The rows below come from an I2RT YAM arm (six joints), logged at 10 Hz.
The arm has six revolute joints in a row. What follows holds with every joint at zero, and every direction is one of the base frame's.
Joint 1 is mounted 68 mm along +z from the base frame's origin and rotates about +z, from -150 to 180 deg.
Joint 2 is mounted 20 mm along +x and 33.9 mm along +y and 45.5 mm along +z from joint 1 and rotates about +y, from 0 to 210 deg.
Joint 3 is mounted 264 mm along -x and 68.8 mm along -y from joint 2 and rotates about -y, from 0 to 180 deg.
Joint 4 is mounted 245 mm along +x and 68.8 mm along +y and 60 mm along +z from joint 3 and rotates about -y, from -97 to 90 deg.
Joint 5 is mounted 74 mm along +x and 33.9 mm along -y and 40.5 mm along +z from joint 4 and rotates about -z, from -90 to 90 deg.
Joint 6 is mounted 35.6 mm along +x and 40.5 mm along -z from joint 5 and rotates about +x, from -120 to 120 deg.
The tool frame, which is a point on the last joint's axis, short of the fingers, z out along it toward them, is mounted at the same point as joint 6; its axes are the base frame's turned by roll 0, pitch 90 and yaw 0 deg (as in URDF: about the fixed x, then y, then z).
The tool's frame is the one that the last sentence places.
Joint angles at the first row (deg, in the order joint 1, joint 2, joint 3, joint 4, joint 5, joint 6):
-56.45 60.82 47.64 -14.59 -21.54 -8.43
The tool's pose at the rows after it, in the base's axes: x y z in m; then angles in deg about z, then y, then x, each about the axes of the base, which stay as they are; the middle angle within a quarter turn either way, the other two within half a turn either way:
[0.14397, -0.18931, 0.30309, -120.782, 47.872, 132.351]
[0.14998, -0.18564, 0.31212, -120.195, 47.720, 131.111]
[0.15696, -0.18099, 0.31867, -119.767, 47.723, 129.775]
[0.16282, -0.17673, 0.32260, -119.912, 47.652, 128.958]
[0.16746, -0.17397, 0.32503, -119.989, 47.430, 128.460]
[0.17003, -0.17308, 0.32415, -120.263, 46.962, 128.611]
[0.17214, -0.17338, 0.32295, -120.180, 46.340, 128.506]
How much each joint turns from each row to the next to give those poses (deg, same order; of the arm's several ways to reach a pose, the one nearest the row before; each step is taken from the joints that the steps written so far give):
0.86 -0.05 1.81 -2.71 2.16 1.45
2.01 0.00 1.71 -0.66 2.25 0.89
2.36 0.00 1.09 0.07 2.48 0.79
2.03 0.05 0.68 0.07 2.12 0.28
1.51 0.22 0.54 0.02 1.70 0.27
0.74 0.28 0.05 0.00 1.05 0.10
0.46 0.39 0.00 0.22 1.00 0.18

